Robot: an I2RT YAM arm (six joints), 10 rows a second.
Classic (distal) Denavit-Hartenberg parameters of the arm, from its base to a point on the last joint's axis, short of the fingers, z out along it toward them. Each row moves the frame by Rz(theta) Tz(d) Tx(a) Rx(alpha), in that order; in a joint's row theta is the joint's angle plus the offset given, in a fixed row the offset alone. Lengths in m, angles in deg.
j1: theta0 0, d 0.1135, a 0.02, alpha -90
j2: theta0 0, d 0, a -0.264, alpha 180
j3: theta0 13.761, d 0, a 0.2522, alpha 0
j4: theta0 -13.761, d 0, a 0.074, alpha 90
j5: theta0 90, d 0, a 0, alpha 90
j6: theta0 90, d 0.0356, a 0, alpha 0
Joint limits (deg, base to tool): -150..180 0..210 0..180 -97..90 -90..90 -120..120
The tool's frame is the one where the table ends.
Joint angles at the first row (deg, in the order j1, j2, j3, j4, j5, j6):
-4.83, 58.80, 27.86, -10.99, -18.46, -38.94
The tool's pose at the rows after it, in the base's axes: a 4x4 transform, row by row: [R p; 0 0 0 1], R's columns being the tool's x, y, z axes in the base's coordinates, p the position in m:
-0.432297 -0.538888 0.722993 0.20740; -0.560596 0.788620 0.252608 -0.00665; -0.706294 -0.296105 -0.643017 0.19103; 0 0 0 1
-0.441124 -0.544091 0.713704 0.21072; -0.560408 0.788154 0.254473 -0.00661; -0.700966 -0.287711 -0.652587 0.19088; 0 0 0 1
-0.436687 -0.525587 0.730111 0.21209; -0.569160 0.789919 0.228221 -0.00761; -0.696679 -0.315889 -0.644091 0.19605; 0 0 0 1
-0.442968 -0.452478 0.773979 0.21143; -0.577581 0.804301 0.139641 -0.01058; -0.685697 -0.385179 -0.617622 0.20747; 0 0 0 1
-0.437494 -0.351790 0.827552 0.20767; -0.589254 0.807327 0.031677 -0.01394; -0.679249 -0.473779 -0.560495 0.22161; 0 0 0 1
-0.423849 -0.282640 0.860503 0.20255; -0.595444 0.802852 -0.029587 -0.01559; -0.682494 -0.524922 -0.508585 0.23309; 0 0 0 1
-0.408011 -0.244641 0.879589 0.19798; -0.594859 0.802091 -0.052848 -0.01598; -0.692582 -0.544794 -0.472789 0.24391; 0 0 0 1
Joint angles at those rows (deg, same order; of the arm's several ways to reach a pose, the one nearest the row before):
-4.92, 60.03, 28.21, -10.81, -18.28, -38.85
-4.83, 61.26, 29.00, -11.16, -18.28, -38.85
-4.83, 60.82, 29.71, -11.16, -16.79, -39.11
-4.83, 58.72, 30.50, -10.90, -11.79, -38.76
-4.83, 55.38, 30.76, -9.67, -5.81, -38.85
-4.83, 52.40, 30.94, -9.14, -2.47, -39.02
-4.84, 50.11, 31.73, -9.84, -1.23, -38.85

